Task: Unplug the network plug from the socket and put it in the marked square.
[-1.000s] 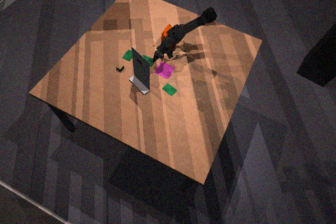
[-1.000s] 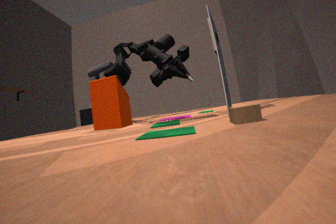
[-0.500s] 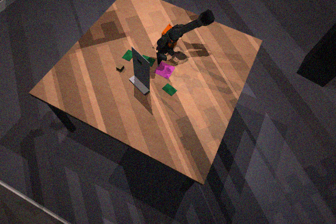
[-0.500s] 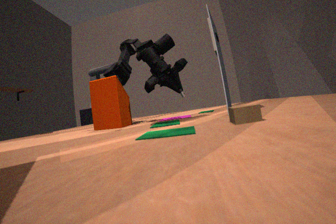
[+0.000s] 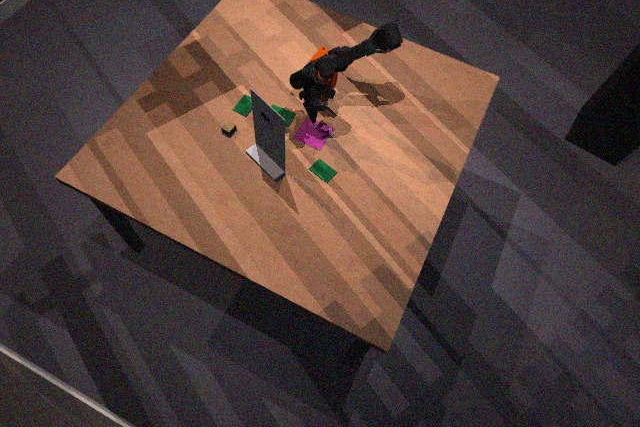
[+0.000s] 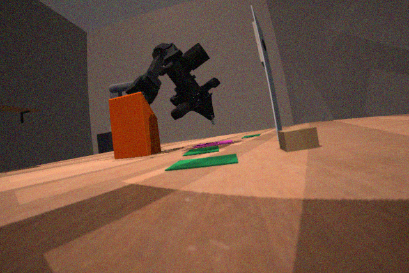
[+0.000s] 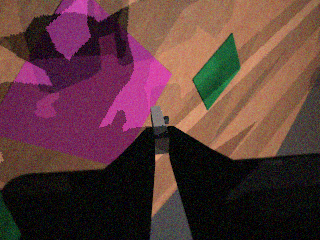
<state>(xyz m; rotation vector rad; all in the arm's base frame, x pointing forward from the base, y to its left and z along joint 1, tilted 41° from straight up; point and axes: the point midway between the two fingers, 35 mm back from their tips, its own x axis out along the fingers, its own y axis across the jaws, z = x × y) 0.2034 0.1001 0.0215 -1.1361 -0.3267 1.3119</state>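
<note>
My gripper tip is 8 cm above the magenta marked square and 1 cm past it. Also, from my gripper tip: grey upright panel 20 cm ahead, 7 cm to the right, 7 cm above; then pale network plug right at my gripper tip.
</note>
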